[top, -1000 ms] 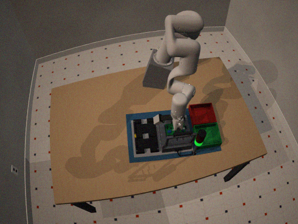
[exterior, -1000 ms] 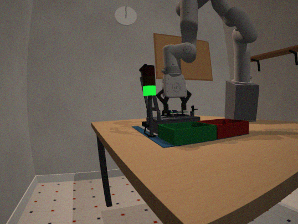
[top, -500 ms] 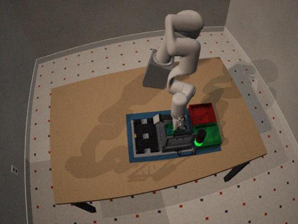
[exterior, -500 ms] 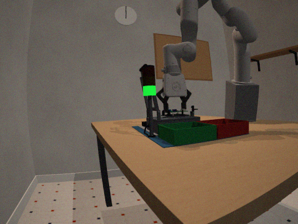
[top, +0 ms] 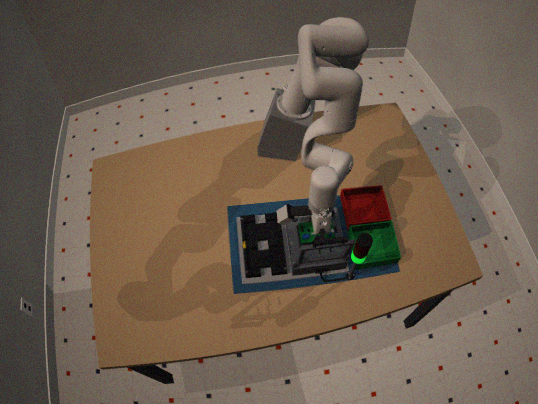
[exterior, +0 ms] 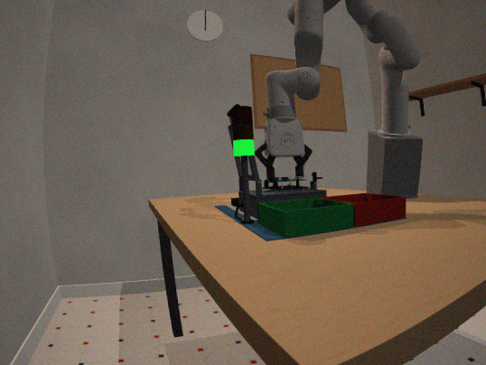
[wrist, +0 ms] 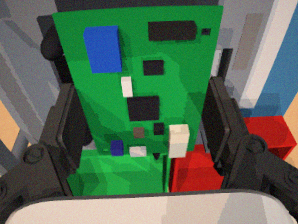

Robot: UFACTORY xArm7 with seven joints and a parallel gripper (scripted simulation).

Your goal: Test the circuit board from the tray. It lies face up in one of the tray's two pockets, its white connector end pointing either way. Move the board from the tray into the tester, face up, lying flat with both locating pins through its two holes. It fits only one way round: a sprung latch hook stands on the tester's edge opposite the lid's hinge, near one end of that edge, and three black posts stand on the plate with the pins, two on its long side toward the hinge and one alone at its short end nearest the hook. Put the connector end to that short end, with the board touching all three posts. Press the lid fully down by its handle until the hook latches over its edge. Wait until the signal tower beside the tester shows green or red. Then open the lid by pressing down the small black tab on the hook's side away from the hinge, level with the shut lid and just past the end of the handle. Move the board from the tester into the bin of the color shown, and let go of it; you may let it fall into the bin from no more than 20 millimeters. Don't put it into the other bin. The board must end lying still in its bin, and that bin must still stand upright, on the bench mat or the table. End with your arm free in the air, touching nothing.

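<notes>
Right now my hand is 1 cm above the green circuit board. Round my hand: green bin 10 cm ahead, 18 cm to the left, 8 cm below; latch hook 4 cm behind, 7 cm to the left, 1 cm below; tester lid 11 cm ahead, 3 cm to the right, 9 cm above.
</notes>
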